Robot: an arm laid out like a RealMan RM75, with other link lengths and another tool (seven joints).
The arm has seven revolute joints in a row. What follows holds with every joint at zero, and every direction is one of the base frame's. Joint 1 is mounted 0.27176 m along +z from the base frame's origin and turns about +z. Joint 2 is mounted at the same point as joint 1 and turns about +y. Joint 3 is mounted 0.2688 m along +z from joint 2 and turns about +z. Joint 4 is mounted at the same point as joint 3 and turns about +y. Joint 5 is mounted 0.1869 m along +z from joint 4 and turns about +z. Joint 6 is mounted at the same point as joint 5 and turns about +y. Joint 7 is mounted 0.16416 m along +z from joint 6 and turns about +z. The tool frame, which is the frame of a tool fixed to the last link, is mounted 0.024 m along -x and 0.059 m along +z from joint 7; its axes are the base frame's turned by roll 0, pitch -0.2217 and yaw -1.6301 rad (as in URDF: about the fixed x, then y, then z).
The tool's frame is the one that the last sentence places.
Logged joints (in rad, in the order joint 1, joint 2, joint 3, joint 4, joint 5, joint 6, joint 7), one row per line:
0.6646 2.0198 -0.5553 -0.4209 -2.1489 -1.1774 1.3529
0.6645 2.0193 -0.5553 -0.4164 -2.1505 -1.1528 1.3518
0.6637 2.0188 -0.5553 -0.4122 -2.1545 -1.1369 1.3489
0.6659 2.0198 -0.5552 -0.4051 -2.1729 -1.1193 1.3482
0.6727 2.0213 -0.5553 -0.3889 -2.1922 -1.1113 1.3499
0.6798 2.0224 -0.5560 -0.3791 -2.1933 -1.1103 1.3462
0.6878 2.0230 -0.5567 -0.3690 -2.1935 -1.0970 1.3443
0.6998 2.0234 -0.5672 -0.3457 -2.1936 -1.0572 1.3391
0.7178 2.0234 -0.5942 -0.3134 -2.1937 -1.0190 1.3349
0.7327 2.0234 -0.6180 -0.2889 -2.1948 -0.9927 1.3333
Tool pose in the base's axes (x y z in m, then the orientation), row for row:
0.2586 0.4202 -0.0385 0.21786 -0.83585 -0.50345 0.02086
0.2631 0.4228 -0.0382 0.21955 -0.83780 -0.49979 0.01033
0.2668 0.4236 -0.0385 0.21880 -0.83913 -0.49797 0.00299
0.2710 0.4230 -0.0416 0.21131 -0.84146 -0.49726 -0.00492
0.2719 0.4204 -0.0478 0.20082 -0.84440 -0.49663 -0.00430
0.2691 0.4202 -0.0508 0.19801 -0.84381 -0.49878 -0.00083
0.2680 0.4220 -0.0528 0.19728 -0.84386 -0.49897 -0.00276
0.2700 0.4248 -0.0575 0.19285 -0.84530 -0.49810 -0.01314
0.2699 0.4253 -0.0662 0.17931 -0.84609 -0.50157 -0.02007
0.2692 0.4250 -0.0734 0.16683 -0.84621 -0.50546 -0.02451
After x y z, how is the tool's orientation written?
As a quaternion, w x y z.
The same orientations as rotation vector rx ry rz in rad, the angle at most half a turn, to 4 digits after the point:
-2.3143 -1.3940 0.0578
-2.3177 -1.3826 0.0286
-2.3223 -1.3781 0.0083
-2.3380 -1.3816 -0.0137
-2.3594 -1.3876 -0.0120
-2.3613 -1.3958 -0.0023
-2.3623 -1.3968 -0.0077
-2.3720 -1.3977 -0.0369
-2.3918 -1.4179 -0.0567
-2.4085 -1.4387 -0.0698

